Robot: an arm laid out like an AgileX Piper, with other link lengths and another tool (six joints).
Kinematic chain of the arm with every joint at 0, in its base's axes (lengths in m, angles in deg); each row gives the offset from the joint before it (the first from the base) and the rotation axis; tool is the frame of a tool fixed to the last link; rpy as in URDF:
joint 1: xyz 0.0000 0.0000 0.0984 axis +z
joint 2: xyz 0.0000 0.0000 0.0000 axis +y
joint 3: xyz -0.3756 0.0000 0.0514 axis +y
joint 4: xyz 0.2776 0.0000 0.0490 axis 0.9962 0 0.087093
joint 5: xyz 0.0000 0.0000 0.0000 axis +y
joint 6: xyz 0.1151 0.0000 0.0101 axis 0.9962 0 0.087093
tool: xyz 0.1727 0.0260 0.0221 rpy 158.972 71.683 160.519
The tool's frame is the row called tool.
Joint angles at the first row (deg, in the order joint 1, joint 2, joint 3, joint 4, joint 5, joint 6):
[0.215, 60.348, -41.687, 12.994, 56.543, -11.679]
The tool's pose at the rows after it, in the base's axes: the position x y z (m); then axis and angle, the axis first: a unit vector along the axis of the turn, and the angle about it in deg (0 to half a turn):
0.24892, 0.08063, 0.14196, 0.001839, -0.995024, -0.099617, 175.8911
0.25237, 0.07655, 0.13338, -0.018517, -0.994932, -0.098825, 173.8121
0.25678, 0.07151, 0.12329, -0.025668, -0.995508, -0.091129, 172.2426
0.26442, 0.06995, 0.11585, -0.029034, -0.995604, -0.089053, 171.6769
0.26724, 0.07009, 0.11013, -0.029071, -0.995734, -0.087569, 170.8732
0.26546, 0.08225, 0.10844, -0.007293, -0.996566, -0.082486, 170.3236
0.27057, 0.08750, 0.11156, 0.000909, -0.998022, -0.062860, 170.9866
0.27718, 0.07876, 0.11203, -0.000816, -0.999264, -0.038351, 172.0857
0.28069, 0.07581, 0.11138, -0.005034, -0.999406, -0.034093, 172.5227
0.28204, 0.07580, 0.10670, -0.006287, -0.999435, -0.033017, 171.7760
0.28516, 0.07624, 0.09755, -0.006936, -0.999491, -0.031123, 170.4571
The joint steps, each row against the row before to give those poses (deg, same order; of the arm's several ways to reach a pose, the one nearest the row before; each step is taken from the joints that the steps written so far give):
[0.000, 3.098, -1.101, -0.106, 0.004, 1.978]
[0.000, 2.072, -0.225, -0.957, 0.001, 2.535]
[-0.001, 2.185, 0.000, -1.144, -0.685, 0.890]
[0.001, 1.981, -0.001, -0.202, -1.423, 0.146]
[0.208, 1.347, 0.000, -0.134, -0.564, 0.088]
[3.117, 0.589, -0.255, -0.581, -0.097, 0.793]
[4.014, 0.434, -1.330, -3.548, -0.136, 4.465]
[1.308, 0.230, -0.541, -3.941, -0.553, 2.906]
[0.002, 0.224, -0.001, -0.837, -0.579, 0.792]
[-0.003, 0.987, 0.001, -0.043, -0.228, 0.122]
[0.002, 1.959, 0.000, -0.001, -0.620, 0.002]

